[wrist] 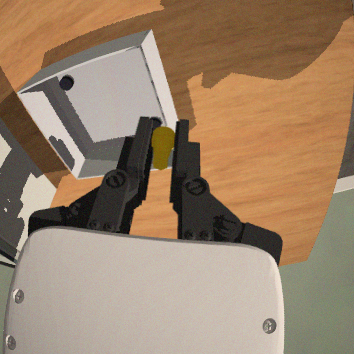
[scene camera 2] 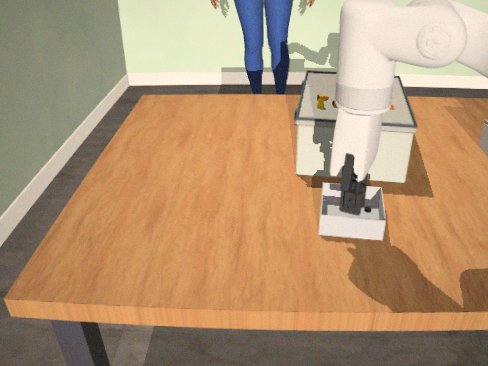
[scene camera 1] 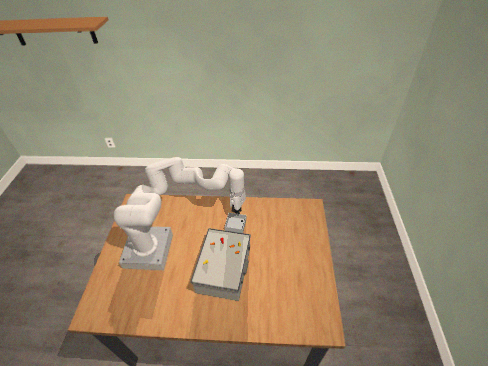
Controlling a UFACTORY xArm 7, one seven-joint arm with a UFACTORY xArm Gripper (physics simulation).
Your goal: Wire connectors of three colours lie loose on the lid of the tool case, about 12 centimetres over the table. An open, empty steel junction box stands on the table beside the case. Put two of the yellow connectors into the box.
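Pixels of known places: gripper, fingertip midpoint: (wrist: 163, 135) (scene camera 2: 351, 208) (scene camera 1: 238, 211); arm's base, link origin: (scene camera 1: 145, 245).
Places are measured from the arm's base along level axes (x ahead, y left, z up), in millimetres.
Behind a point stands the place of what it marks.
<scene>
My gripper (scene camera 1: 236, 210) {x 435, y 288, z -12 mm} (scene camera 2: 352, 209) {x 435, y 288, z -12 mm} (wrist: 163, 135) {x 435, y 288, z -12 mm} is shut on a yellow connector (wrist: 162, 149) {x 430, y 290, z 6 mm}, seen between the fingertips in the wrist view. It points down at the steel junction box (scene camera 1: 236, 229) {x 442, y 186, z -37 mm} (scene camera 2: 350, 228) {x 433, y 288, z -49 mm} (wrist: 157, 75) {x 409, y 289, z -43 mm}, with the fingertips near one wall; their height against the rim is hard to tell. The visible box floor is bare but for dark round spots. On the case lid lie a yellow connector (scene camera 1: 239, 244) {x 486, y 29, z 63 mm} (scene camera 2: 321, 103) {x 484, y 38, z 63 mm} near the box end, another yellow connector (scene camera 1: 205, 262) {x 344, y -86, z 61 mm} farther off, a red connector (scene camera 1: 222, 240) {x 400, y 42, z 62 mm} and several orange connectors (scene camera 1: 232, 246) {x 454, y 17, z 59 mm} (scene camera 2: 392, 107) {x 345, y 22, z 55 mm}.
The tool case (scene camera 1: 215, 280) {x 407, y -164, z 52 mm} (scene camera 2: 395, 155) {x 343, y 105, z -7 mm} stands right beside the box, with its lid higher than the box rim. The arm's base plate (scene camera 1: 164, 240) {x 90, y 40, z 4 mm} is on the table (scene camera 1: 290, 280) {x 746, y -60, z -67 mm} (scene camera 2: 175, 200) {x 739, y 212, z -67 mm} left of the case in scene camera 1. A person's legs (scene camera 2: 253, 40) show behind the table.
</scene>
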